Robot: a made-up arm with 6 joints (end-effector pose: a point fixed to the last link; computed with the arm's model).
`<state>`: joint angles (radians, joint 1 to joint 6).
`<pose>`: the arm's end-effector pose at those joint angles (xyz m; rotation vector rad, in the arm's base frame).
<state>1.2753 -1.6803 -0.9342 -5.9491 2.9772 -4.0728</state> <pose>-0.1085 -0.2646 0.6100 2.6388 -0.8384 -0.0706</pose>
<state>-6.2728 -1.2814 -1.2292 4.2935 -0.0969 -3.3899</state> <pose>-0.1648 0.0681 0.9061 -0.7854 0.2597 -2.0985</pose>
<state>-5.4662 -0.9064 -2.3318 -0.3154 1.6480 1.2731</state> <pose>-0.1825 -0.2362 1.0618 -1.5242 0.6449 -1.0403</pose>
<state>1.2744 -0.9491 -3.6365 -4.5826 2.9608 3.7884</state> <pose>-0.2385 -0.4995 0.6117 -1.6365 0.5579 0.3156</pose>
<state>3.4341 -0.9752 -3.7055 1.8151 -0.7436 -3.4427</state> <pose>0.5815 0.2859 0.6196 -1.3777 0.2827 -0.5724</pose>
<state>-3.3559 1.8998 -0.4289 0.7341 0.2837 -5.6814</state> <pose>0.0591 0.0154 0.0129 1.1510 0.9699 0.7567</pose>
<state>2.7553 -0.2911 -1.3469 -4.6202 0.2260 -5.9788</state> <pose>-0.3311 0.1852 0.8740 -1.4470 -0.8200 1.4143</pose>
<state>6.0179 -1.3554 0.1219 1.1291 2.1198 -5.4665</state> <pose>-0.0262 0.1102 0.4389 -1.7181 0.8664 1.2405</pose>
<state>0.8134 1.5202 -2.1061 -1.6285 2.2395 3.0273</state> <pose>0.5321 0.4018 0.0811 0.8545 -1.0036 2.3339</pose>
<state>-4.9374 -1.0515 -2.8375 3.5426 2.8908 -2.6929</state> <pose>-0.1015 -0.5970 0.7168 -2.2682 -1.6559 -0.6534</pose>
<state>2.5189 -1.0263 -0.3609 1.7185 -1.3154 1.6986</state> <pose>0.0763 0.0689 0.6468 -1.0302 1.5194 0.8341</pose>
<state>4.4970 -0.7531 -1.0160 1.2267 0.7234 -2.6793</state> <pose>-0.0347 -0.1873 0.8695 1.6270 0.3181 0.4062</pose>
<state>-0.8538 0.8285 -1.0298 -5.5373 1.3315 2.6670</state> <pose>0.3358 -0.3144 0.1833 -1.1130 -1.9817 -1.3881</pose>
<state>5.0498 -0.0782 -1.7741 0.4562 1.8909 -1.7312</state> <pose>0.1753 -0.3610 0.8578 -2.8454 -0.9353 -0.6549</pose>
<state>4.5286 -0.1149 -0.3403 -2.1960 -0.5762 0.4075</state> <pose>0.0471 -0.2115 0.4584 2.8724 0.2026 0.6188</pose>
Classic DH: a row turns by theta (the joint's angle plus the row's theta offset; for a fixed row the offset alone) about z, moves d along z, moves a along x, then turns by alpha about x. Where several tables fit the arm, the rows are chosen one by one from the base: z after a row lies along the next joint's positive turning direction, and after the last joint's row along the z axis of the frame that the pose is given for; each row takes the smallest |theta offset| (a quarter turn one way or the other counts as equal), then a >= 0, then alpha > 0; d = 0 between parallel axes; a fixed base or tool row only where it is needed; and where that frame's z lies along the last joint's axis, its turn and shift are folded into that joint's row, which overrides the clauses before.
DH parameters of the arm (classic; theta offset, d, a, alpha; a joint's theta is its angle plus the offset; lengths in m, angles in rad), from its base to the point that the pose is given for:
joint 1: 0 0.3636 0 -1.5708
joint 2: -1.3849 0 0.415 0
joint 3: 1.3849 0 0.0736 -1.5708
joint 4: 0 0.3254 0 1.5708
joint 5: 0 0 0.0683 -1.5708
joint 6: 0 0.0872 0 0

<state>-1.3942 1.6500 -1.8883 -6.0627 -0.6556 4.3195</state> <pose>0.0923 -0.6510 -0.0460 2.2272 0.3714 -0.1727</pose>
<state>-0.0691 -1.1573 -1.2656 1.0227 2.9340 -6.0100</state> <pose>-0.1920 0.0858 0.8084 -2.5394 -0.8064 0.6771</pose>
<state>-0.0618 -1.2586 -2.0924 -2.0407 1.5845 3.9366</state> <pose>-0.5610 -0.0440 0.9222 1.7471 0.0594 -0.8260</pose>
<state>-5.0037 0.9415 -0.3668 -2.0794 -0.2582 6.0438</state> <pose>-0.0201 0.2016 0.1958 0.4874 -2.4780 0.6561</pose>
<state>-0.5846 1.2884 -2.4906 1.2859 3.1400 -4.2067</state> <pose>0.5824 -0.3067 0.3684 1.3031 -1.0727 -2.4471</pose>
